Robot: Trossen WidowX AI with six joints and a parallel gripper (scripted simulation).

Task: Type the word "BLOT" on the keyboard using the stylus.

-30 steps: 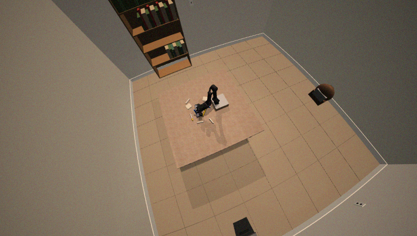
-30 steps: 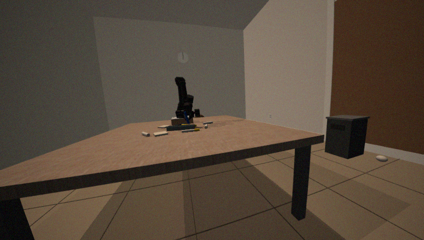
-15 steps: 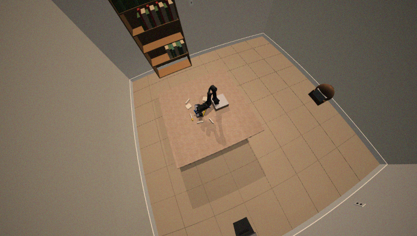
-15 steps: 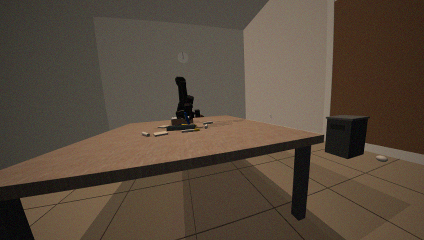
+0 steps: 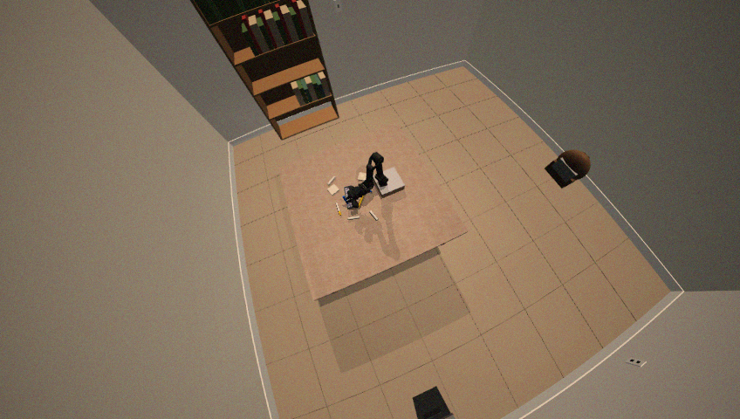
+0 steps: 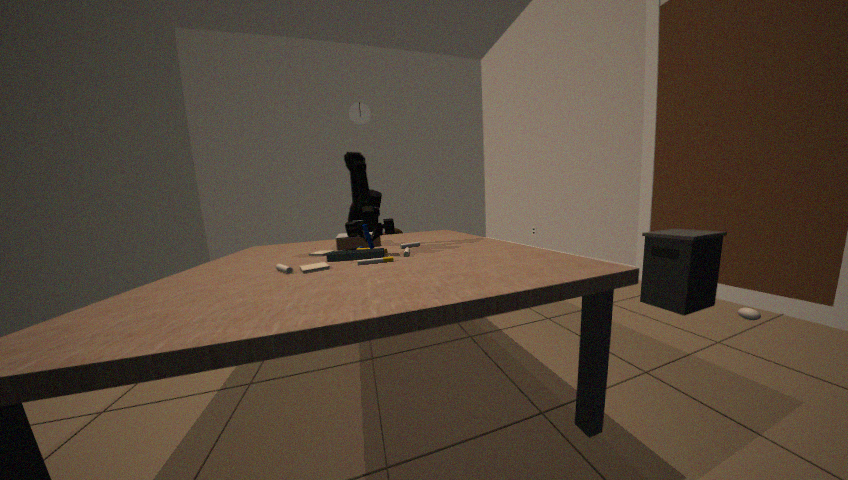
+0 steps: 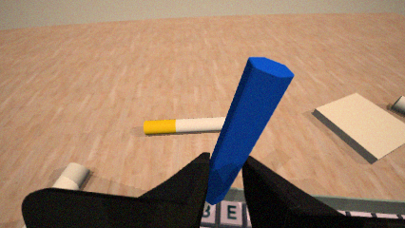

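Now: gripper tip 13 cm past the yellow pen and 6 cm above it. Round my gripper tip: blue stylus (1 cm behind, 2 cm below); then cream pad (9 cm ahead, 18 cm to the right, 6 cm below).
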